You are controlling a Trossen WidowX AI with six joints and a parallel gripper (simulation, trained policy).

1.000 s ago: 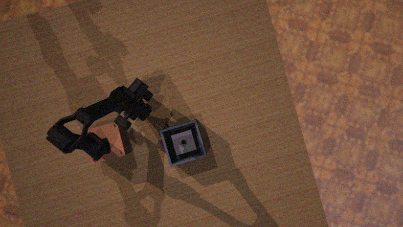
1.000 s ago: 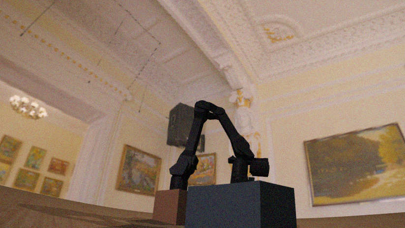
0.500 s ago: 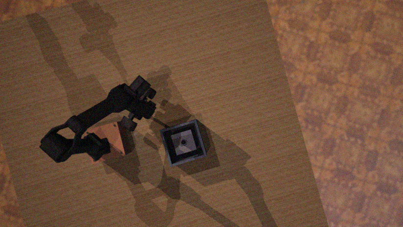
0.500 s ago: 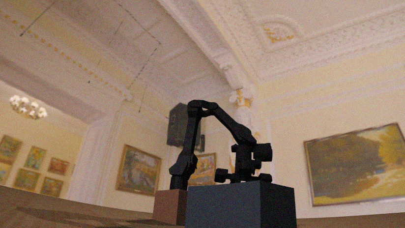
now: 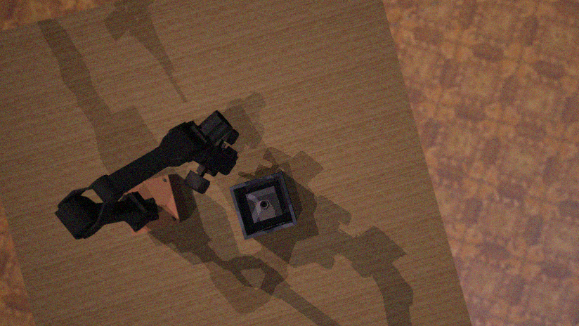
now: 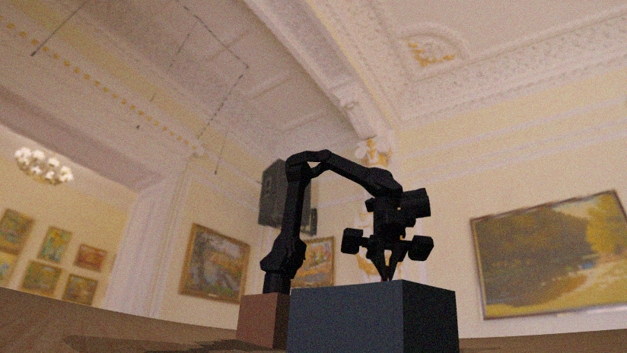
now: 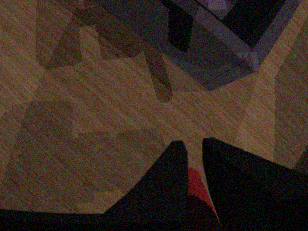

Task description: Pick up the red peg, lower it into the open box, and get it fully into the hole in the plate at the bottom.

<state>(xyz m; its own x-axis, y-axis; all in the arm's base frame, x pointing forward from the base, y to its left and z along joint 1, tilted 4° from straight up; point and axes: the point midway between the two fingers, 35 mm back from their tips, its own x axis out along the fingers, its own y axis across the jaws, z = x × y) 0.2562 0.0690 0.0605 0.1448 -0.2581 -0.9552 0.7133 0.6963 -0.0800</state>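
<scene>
The grey plate is 140 mm to the right of my gripper tip, 90 mm below it and 70 mm ahead of it. Also, from my gripper tip: red peg: 20 mm to the left, 20 mm behind, 10 mm below; dark blue box: 140 mm to the right, 110 mm below, 70 mm ahead.
</scene>
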